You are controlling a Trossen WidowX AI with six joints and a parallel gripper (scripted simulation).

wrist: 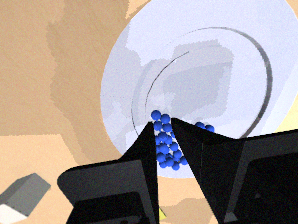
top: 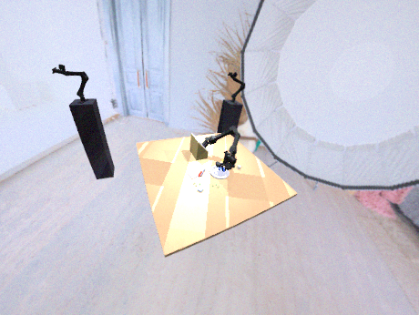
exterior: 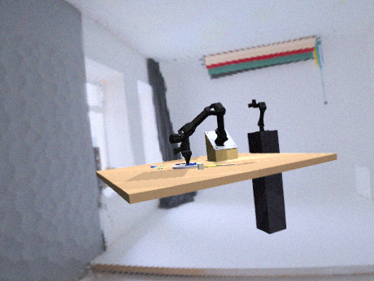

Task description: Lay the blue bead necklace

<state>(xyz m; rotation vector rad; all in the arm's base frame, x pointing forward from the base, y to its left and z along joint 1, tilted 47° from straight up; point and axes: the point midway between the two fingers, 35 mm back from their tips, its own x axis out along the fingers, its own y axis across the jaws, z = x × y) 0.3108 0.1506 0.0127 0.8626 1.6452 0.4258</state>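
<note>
Now: the round bead board 40 mm to the right of my gripper tip, 10 mm below it and 10 mm behind it. Also, from my gripper tip: yellow flat piece 140 mm behind, 120 mm to the left, 10 mm below; red-and-grey object 220 mm to the right, 40 mm behind, 10 mm below; white cylinder 190 mm to the left, 10 mm behind.
</note>
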